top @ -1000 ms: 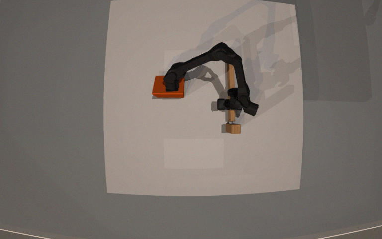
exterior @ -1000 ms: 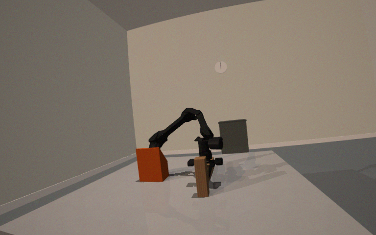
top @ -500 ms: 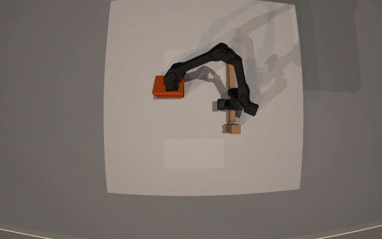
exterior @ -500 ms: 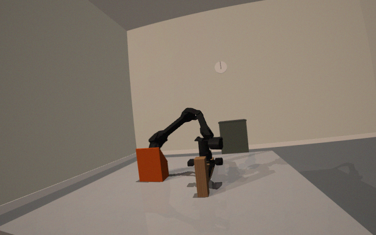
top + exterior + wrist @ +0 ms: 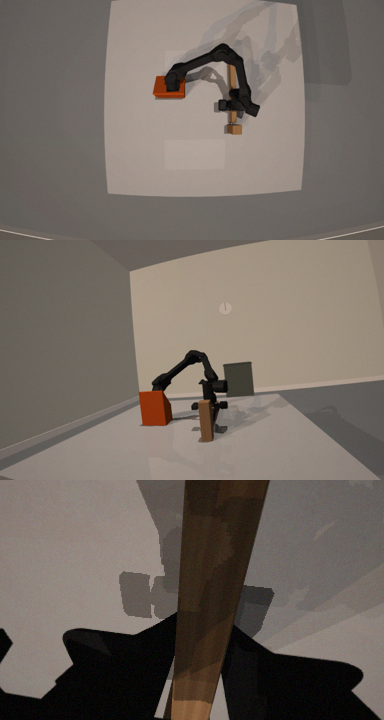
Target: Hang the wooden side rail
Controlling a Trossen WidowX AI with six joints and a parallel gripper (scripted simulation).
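My gripper tip is 13 cm to the left of the headboard post, 4 cm below it and 1 cm past it.
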